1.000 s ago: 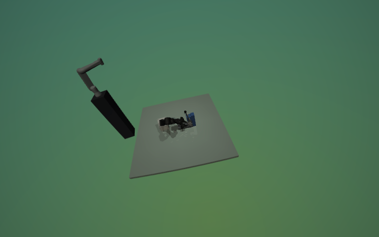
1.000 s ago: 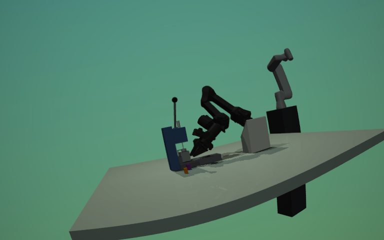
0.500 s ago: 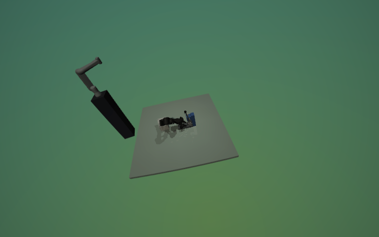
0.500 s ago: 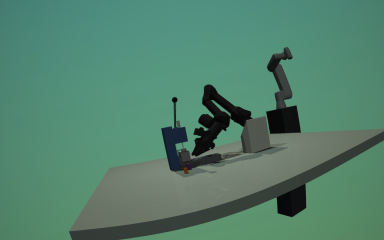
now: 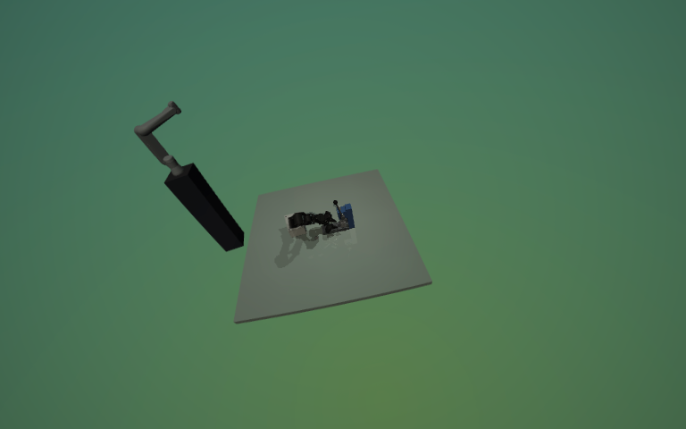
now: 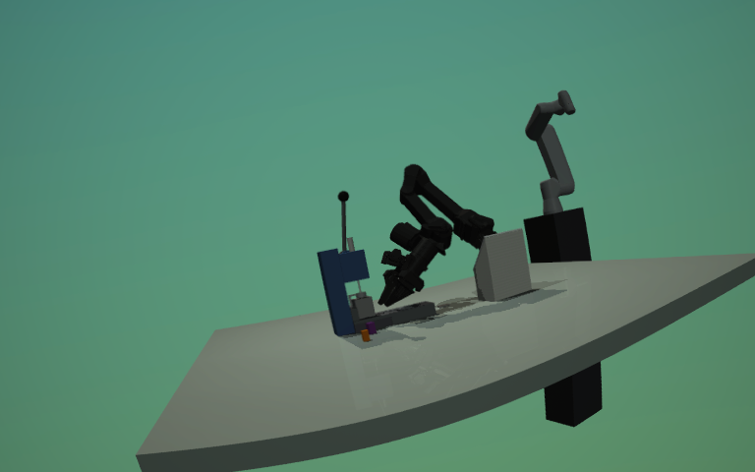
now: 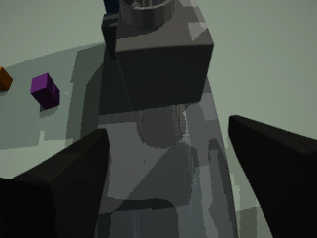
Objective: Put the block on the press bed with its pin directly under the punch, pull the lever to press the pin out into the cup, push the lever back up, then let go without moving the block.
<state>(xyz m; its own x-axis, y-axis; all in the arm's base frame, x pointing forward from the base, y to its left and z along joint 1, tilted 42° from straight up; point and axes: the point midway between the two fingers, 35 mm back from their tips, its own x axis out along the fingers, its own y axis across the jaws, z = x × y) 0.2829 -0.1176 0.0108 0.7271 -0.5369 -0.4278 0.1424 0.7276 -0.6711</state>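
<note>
The grey punch lies 50 mm ahead of my gripper tip and 100 mm above it. The rest, counted from my gripper tip: orange cube 120 mm ahead, 160 mm to the left, 40 mm below; then grey lever 30 mm ahead, 60 mm to the right, 220 mm above.
</note>
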